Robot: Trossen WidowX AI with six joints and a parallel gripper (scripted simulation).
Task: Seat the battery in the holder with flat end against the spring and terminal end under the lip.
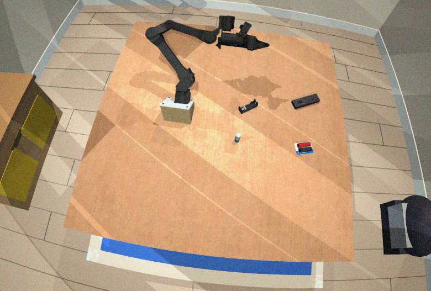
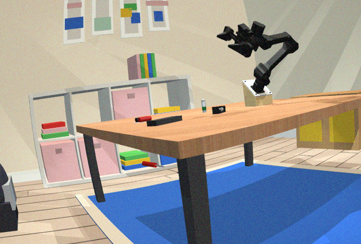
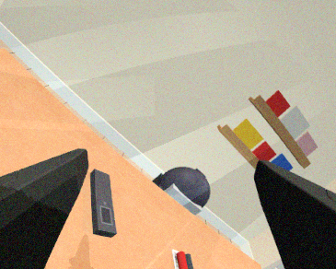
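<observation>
Right now my gripper tip is 33 cm to the left of the battery, 27 cm above it and 9 cm past it. From my gripper tip the other things lie so: blue-white card 34 cm to the right, 29 cm below, 24 cm ahead; black remote-like bar 29 cm below, 27 cm ahead, 7 cm to the right.
</observation>
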